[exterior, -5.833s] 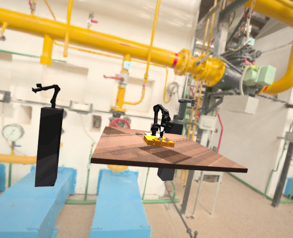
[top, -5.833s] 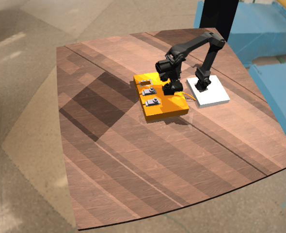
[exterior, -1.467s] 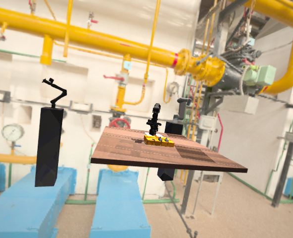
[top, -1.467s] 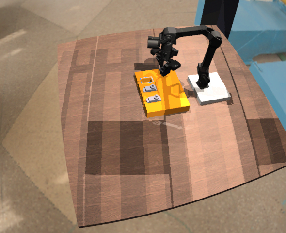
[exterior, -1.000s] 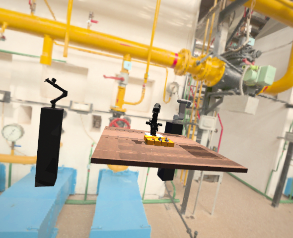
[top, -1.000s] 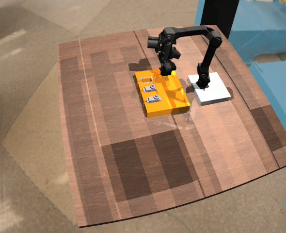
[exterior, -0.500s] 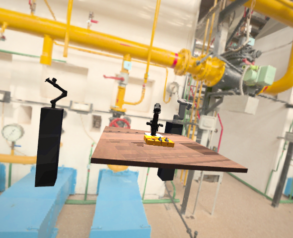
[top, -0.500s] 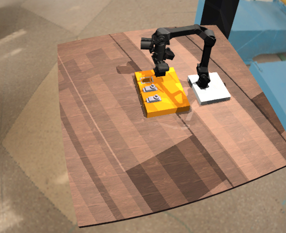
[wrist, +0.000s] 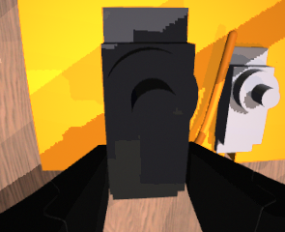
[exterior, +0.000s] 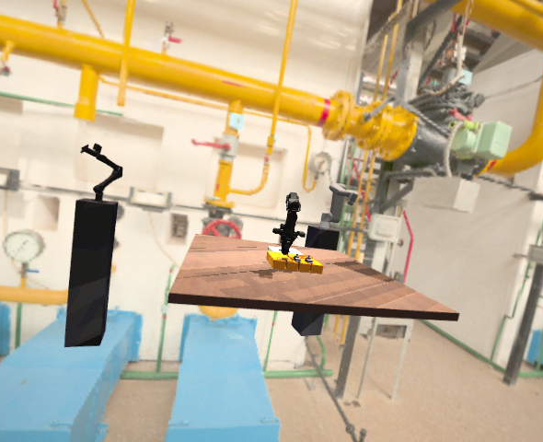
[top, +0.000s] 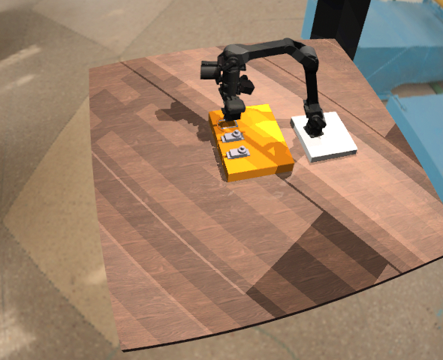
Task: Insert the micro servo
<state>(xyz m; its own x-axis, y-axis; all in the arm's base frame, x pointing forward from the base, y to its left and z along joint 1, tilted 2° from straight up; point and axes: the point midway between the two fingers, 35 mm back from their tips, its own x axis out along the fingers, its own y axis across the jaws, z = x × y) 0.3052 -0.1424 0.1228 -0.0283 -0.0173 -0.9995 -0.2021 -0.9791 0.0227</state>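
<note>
The orange deck is 100 mm to the left of my gripper tip, 100 mm below it and 90 mm behind it.
</note>
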